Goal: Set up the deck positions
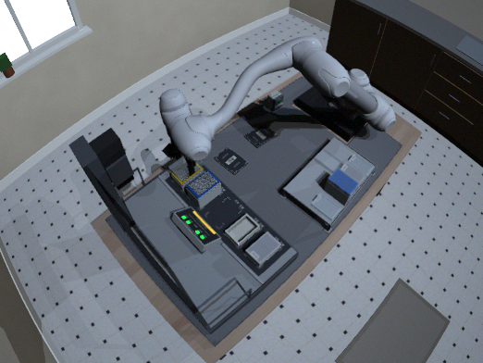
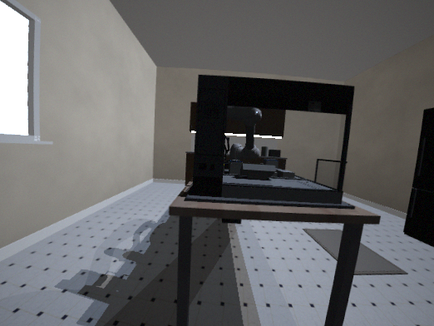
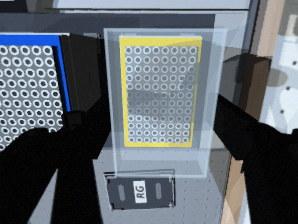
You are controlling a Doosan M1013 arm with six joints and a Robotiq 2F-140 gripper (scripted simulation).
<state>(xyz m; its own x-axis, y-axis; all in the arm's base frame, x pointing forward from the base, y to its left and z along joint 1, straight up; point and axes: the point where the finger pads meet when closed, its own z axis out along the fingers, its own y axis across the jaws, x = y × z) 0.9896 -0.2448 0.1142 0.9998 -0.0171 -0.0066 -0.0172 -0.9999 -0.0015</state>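
Now: the yellow-framed tip rack 7 cm below my hand, 1 cm to the right of it and 1 cm behind it. Also, from my hand: blue-framed tip rack: 12 cm to the left, 5 cm below; then white one-well reservoir: 37 cm to the left, 10 cm below, 1 cm ahead; then clear tip rack cover: 1 cm below.
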